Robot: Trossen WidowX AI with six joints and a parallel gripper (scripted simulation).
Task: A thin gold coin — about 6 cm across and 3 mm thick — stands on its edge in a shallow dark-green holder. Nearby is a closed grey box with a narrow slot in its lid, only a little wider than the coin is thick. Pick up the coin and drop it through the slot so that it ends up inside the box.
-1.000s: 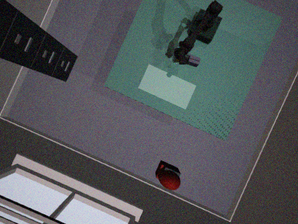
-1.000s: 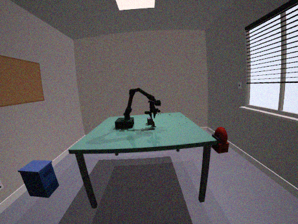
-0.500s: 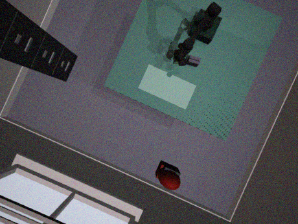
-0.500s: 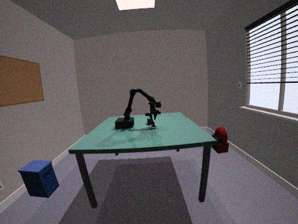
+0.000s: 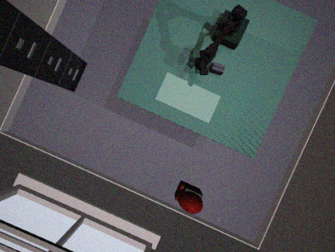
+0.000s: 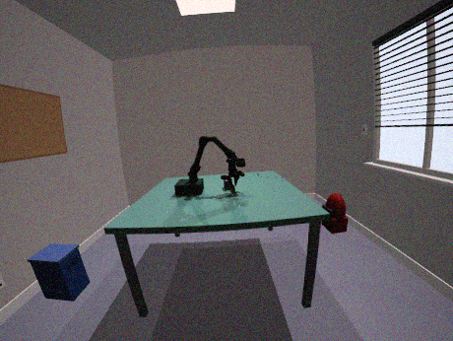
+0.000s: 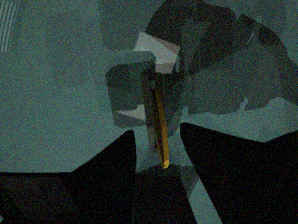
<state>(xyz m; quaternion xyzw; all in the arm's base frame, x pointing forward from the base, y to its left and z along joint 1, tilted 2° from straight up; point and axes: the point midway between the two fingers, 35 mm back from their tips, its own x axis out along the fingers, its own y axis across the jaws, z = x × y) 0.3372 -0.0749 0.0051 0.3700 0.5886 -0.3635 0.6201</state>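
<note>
Now: the gold coin 20 mm below my gripper tip.
</note>
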